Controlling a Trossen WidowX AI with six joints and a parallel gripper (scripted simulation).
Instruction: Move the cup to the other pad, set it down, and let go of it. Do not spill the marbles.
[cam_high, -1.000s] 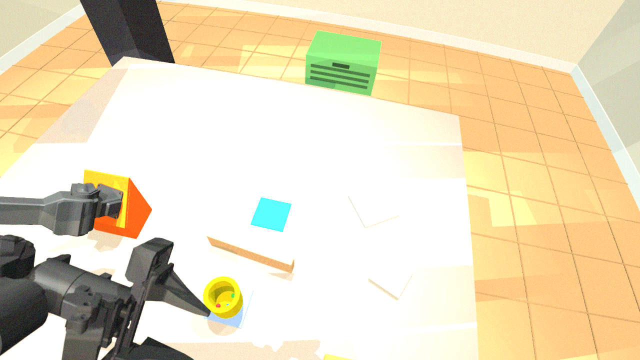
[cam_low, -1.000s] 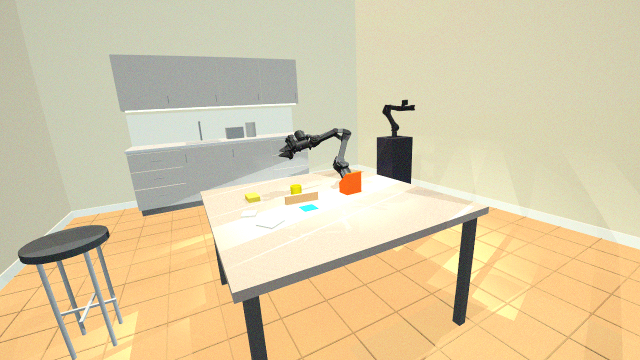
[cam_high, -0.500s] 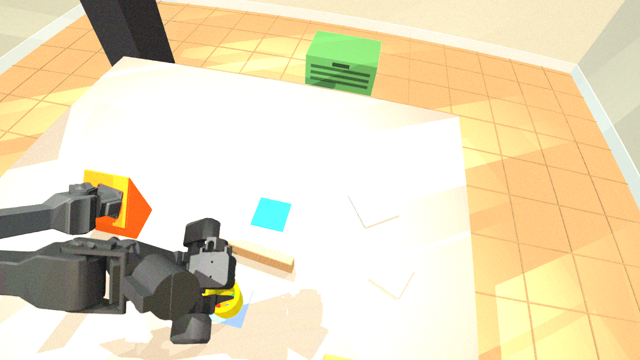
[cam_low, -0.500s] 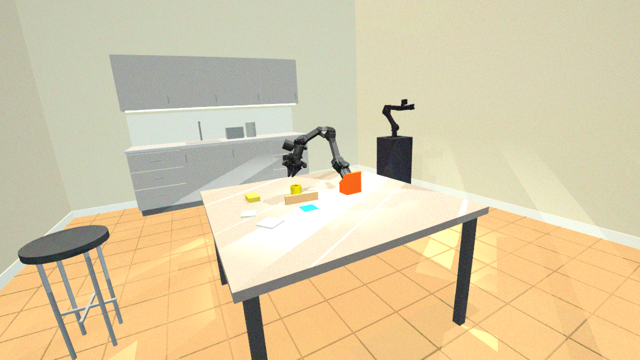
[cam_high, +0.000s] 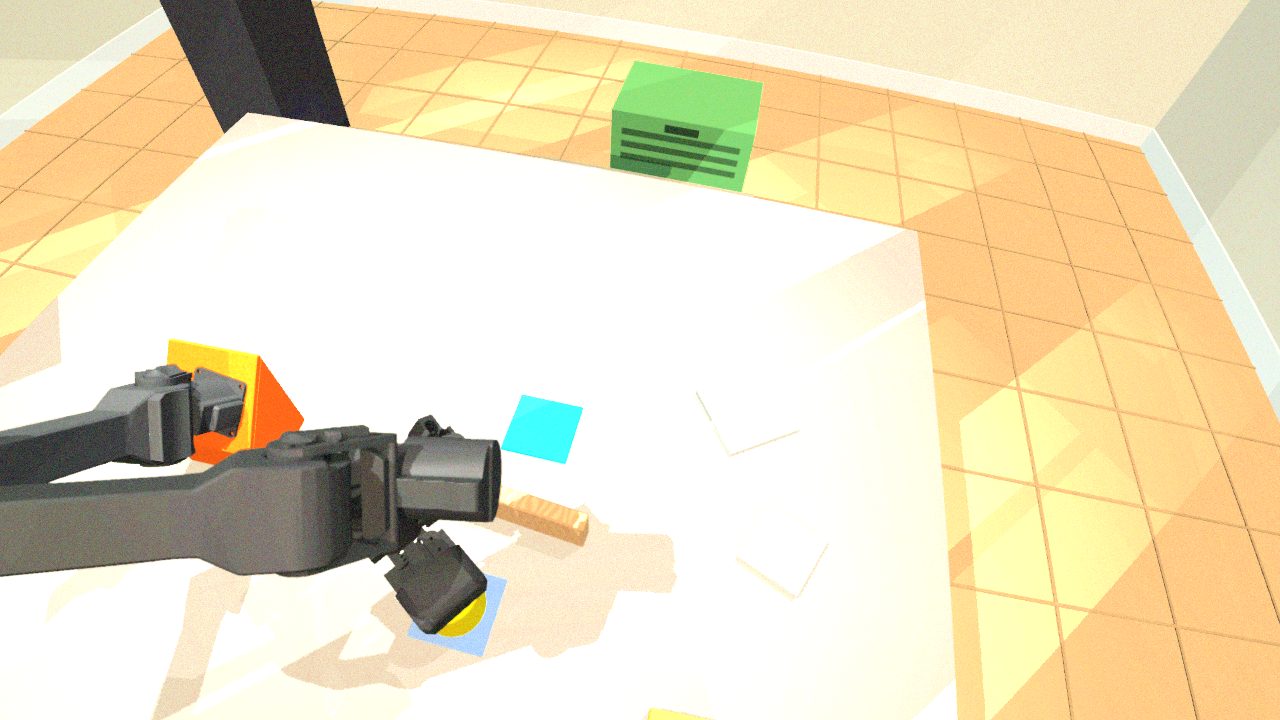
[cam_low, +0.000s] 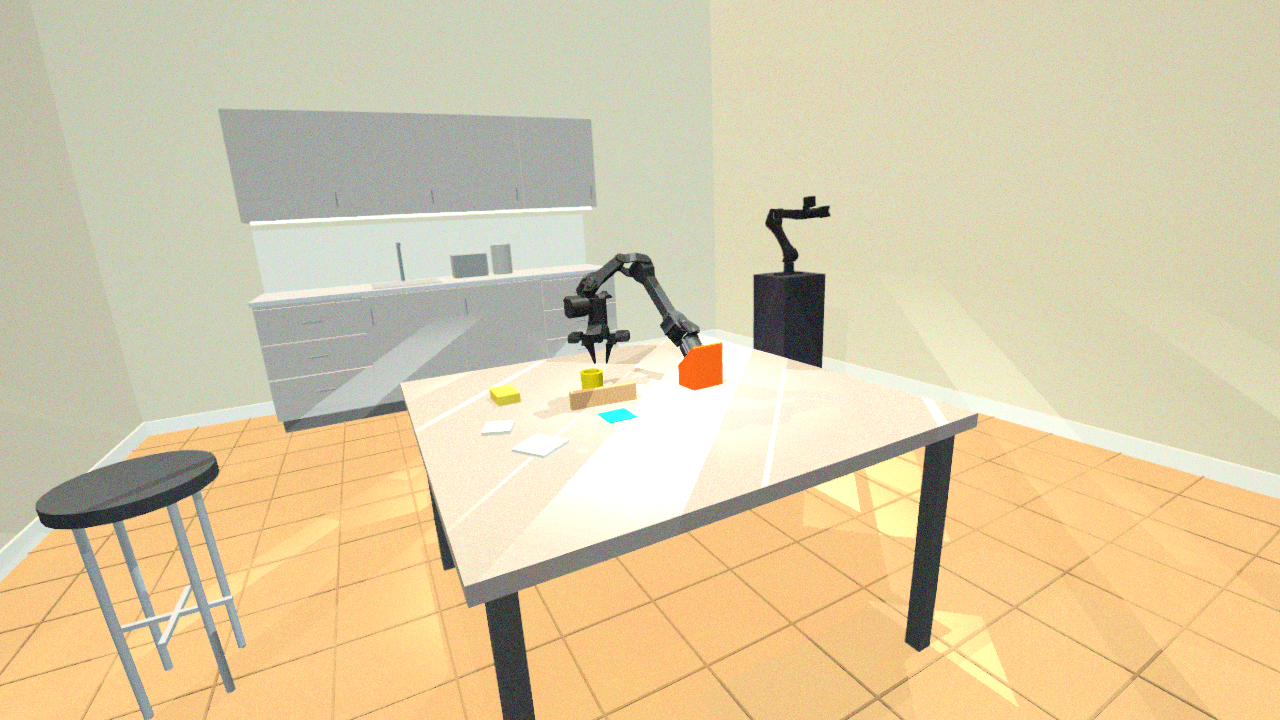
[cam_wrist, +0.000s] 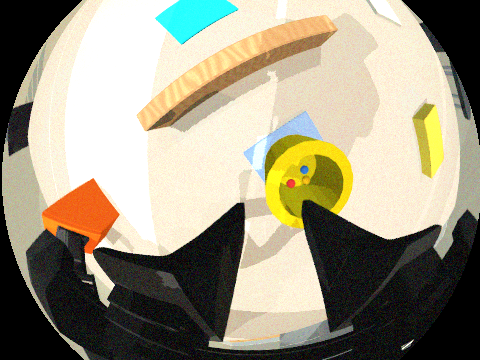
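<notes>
Right now the yellow cup is 60 mm below my gripper tip, 20 mm to the right of it and 20 mm ahead of it. The rest, counted from my gripper tip: light blue pad 100 mm below, 30 mm ahead, 20 mm to the right; cyan pad 220 mm to the left, 100 mm below, 40 mm ahead; wooden bar 100 mm to the left, 80 mm below, 30 mm ahead.
</notes>
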